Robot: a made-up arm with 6 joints. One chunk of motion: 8 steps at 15 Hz.
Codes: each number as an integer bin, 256 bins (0 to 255) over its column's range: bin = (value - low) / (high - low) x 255, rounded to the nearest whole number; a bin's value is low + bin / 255 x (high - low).
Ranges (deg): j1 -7..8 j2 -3..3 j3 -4..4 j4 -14..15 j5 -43..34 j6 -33..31
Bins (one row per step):
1: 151 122 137 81 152 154
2: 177 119 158 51 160 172
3: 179 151 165 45 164 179
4: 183 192 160 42 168 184
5: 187 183 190 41 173 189
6: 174 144 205 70 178 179
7: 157 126 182 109 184 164
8: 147 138 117 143 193 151
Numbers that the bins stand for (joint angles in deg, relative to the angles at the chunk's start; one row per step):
1: 1.88 -0.13 0.30 -4.79 2.90 5.65
2: 3.41 -0.20 0.96 -8.20 5.31 10.17
3: 3.53 0.55 1.18 -8.88 6.52 11.93
4: 3.76 1.52 1.02 -9.22 7.73 13.18
5: 4.00 1.31 1.96 -9.34 9.24 14.44
6: 3.24 0.39 2.43 -6.04 10.75 11.93
7: 2.24 -0.04 1.71 -1.60 12.56 8.16
8: 1.65 0.25 -0.33 2.26 15.28 4.90

